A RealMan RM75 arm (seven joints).
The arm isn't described. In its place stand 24 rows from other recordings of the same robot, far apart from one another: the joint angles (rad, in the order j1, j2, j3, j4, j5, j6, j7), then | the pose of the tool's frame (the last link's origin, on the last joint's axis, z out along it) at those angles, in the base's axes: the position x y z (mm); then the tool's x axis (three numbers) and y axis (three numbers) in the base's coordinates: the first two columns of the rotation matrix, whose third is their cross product.
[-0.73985, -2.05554, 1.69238, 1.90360, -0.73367, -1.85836, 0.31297] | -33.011 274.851 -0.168 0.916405 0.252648 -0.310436 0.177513 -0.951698 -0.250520
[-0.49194, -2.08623, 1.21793, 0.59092, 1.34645, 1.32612, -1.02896] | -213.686 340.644 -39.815 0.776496 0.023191 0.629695 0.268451 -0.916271 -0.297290
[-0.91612, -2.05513, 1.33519, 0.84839, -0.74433, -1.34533, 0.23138] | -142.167 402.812 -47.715 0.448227 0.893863 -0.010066 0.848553 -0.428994 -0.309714
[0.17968, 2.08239, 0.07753, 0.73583, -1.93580, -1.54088, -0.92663] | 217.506 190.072 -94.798 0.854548 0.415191 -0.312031 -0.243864 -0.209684 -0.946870
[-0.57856, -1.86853, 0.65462, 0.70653, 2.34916, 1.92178, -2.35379] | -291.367 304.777 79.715 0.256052 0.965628 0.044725 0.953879 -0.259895 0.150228
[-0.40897, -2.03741, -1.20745, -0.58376, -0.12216, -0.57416, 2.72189] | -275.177 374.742 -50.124 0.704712 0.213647 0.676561 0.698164 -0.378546 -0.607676
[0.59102, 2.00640, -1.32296, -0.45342, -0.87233, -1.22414, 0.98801] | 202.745 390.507 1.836 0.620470 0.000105 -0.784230 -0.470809 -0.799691 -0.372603
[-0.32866, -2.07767, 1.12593, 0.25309, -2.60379, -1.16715, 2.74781] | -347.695 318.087 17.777 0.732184 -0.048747 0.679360 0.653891 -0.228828 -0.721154
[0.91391, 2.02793, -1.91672, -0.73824, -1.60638, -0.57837, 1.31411] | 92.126 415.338 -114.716 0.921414 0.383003 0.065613 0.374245 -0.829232 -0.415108
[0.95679, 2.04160, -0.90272, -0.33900, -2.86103, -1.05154, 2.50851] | 273.072 397.775 -49.240 0.440042 -0.889513 0.123000 -0.739113 -0.436569 -0.512952
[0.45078, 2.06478, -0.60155, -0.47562, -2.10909, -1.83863, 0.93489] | 279.821 254.339 -17.006 0.805527 -0.130555 -0.577998 -0.183400 -0.982461 -0.033682
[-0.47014, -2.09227, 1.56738, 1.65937, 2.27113, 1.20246, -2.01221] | -79.655 342.023 -6.723 0.990841 -0.134825 0.007507 -0.118075 -0.892031 -0.436278
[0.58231, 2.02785, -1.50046, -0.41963, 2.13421, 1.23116, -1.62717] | 210.098 352.630 -55.351 0.483350 -0.543964 -0.685912 -0.672087 -0.732640 0.107414
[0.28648, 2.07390, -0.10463, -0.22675, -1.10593, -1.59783, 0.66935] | 376.359 256.165 110.621 0.494303 0.415009 -0.763827 -0.842096 0.010544 -0.539225
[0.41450, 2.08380, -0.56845, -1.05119, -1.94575, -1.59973, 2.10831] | 268.978 331.352 91.383 0.402105 -0.618515 -0.675094 -0.853226 -0.520605 -0.031232
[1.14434, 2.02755, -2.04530, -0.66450, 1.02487, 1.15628, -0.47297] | 118.111 375.076 -119.671 0.764804 -0.448621 0.462400 -0.355519 -0.892428 -0.277811
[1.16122, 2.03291, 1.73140, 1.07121, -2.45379, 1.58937, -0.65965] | 19.158 399.849 -23.792 0.905693 -0.275307 0.322377 -0.201323 -0.948535 -0.244439
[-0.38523, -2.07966, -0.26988, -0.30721, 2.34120, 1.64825, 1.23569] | -227.988 244.319 -68.675 0.534697 -0.767353 -0.353932 -0.399989 0.139120 -0.905900
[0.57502, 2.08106, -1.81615, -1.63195, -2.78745, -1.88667, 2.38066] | 152.934 285.126 -18.991 0.673602 -0.145897 0.724551 -0.034075 -0.985411 -0.166746
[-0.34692, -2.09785, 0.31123, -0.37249, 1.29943, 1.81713, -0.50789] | -278.551 227.529 -36.340 0.123158 -0.159068 0.979556 0.893946 -0.410830 -0.179108
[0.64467, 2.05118, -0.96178, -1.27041, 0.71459, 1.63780, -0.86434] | 191.225 374.596 59.212 0.782471 -0.619583 -0.062095 -0.603291 -0.729623 -0.322009
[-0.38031, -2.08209, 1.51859, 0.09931, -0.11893, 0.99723, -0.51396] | -385.258 312.464 0.009 0.481625 0.138571 0.865353 0.869345 0.049291 -0.491741
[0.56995, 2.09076, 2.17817, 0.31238, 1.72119, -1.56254, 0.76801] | 218.838 320.085 -42.392 0.679127 0.079104 -0.729746 -0.215655 -0.928797 -0.301377
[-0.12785, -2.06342, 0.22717, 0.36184, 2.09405, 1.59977, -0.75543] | -387.932 173.616 -3.596 0.724488 0.295327 0.622815 0.633065 -0.642518 -0.431741
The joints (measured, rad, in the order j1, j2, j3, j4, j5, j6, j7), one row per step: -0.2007 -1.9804 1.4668 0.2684 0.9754 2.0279 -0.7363; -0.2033 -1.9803 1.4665 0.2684 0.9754 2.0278 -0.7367; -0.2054 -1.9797 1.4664 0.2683 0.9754 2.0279 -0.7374; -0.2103 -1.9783 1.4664 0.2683 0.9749 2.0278 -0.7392; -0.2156 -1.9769 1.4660 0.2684 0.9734 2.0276 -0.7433; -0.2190 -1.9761 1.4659 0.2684 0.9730 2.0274 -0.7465; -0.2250 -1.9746 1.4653 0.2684 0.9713 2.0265 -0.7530; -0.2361 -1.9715 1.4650 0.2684 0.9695 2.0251 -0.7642; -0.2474 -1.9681 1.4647 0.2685 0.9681 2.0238 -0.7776; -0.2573 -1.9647 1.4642 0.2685 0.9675 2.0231 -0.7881; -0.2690 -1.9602 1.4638 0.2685 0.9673 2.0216 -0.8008; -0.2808 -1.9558 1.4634 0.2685 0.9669 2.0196 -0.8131; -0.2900 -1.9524 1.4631 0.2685 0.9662 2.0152 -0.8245; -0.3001 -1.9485 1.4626 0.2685 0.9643 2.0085 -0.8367; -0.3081 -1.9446 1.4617 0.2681 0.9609 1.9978 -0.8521; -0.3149 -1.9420 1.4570 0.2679 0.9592 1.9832 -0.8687; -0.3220 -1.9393 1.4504 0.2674 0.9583 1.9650 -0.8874; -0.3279 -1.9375 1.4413 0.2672 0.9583 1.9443 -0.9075
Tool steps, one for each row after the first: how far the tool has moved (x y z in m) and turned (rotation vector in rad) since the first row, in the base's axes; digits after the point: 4 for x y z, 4 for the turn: 0.0004 0.0008 0.0001 0.0000 0.0000 -0.0022; 0.0007 0.0014 0.0003 -0.0005 0.0003 -0.0040; 0.0012 0.0029 0.0007 -0.0013 0.0010 -0.0079; 0.0019 0.0046 0.0013 -0.0029 0.0007 -0.0107; 0.0023 0.0057 0.0016 -0.0051 0.0006 -0.0125; 0.0030 0.0077 0.0022 -0.0084 0.0001 -0.0143; 0.0043 0.0112 0.0032 -0.0155 0.0003 -0.0189; 0.0056 0.0148 0.0043 -0.0247 0.0004 -0.0231; 0.0067 0.0179 0.0055 -0.0320 0.0012 -0.0276; 0.0080 0.0215 0.0068 -0.0412 0.0034 -0.0326; 0.0092 0.0253 0.0081 -0.0498 0.0060 -0.0373; 0.0101 0.0285 0.0089 -0.0572 0.0093 -0.0381; 0.0109 0.0323 0.0098 -0.0637 0.0138 -0.0372; 0.0111 0.0362 0.0106 -0.0707 0.0193 -0.0290; 0.0109 0.0402 0.0109 -0.0763 0.0254 -0.0155; 0.0105 0.0448 0.0112 -0.0819 0.0331 0.0022; 0.0098 0.0495 0.0113 -0.0867 0.0404 0.0240
